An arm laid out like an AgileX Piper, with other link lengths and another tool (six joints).
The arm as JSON. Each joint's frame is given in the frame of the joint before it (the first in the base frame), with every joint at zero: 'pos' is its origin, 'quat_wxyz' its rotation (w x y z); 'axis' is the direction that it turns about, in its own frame. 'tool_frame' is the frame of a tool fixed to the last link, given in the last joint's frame.
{
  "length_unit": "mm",
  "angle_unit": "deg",
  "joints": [
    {
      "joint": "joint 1",
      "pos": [
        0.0,
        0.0,
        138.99
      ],
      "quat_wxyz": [
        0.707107,
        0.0,
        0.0,
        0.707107
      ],
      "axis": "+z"
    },
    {
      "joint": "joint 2",
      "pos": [
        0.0,
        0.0,
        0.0
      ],
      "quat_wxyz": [
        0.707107,
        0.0,
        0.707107,
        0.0
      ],
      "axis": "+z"
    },
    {
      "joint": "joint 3",
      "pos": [
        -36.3,
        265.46,
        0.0
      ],
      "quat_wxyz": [
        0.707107,
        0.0,
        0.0,
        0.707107
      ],
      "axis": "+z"
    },
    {
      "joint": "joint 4",
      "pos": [
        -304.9,
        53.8,
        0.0
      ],
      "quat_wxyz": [
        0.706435,
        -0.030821,
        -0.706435,
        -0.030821
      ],
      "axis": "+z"
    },
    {
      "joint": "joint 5",
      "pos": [
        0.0,
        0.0,
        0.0
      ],
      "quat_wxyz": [
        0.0,
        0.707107,
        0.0,
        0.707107
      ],
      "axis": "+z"
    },
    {
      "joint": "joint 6",
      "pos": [
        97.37,
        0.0,
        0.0
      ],
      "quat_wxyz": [
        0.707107,
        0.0,
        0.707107,
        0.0
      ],
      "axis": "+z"
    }
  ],
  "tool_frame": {
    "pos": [
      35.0,
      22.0,
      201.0
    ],
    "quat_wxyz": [
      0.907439,
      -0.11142,
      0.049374,
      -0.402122
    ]
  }
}
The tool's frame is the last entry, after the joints.
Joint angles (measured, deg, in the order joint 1, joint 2, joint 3, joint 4, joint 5, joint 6), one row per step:
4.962 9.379 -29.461 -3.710 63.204 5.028
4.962 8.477 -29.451 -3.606 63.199 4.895
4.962 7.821 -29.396 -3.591 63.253 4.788
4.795 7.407 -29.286 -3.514 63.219 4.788
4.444 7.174 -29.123 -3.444 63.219 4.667
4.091 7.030 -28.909 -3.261 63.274 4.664
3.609 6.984 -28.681 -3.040 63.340 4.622
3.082 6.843 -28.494 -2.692 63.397 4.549
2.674 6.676 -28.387 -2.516 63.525 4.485
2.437 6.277 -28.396 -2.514 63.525 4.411
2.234 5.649 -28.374 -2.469 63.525 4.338
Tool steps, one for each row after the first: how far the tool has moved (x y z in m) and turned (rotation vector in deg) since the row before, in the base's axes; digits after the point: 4 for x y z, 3 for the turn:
-0.0005 0.0004 0.0035 0.066 -0.887 0.126
-0.0006 0.0000 0.0020 -0.023 -0.545 0.068
-0.0003 -0.0003 0.0008 0.096 -0.331 -0.130
-0.0004 -0.0012 -0.0005 -0.030 -0.066 -0.248
-0.0006 -0.0006 -0.0016 0.152 0.137 -0.271
-0.0006 -0.0009 -0.0022 0.148 0.260 -0.361
-0.0006 -0.0005 -0.0015 0.247 0.121 -0.330
-0.0008 -0.0009 -0.0008 0.105 0.076 -0.296
-0.0003 -0.0010 0.0017 -0.039 -0.407 -0.192
-0.0005 -0.0006 0.0023 0.006 -0.603 -0.139

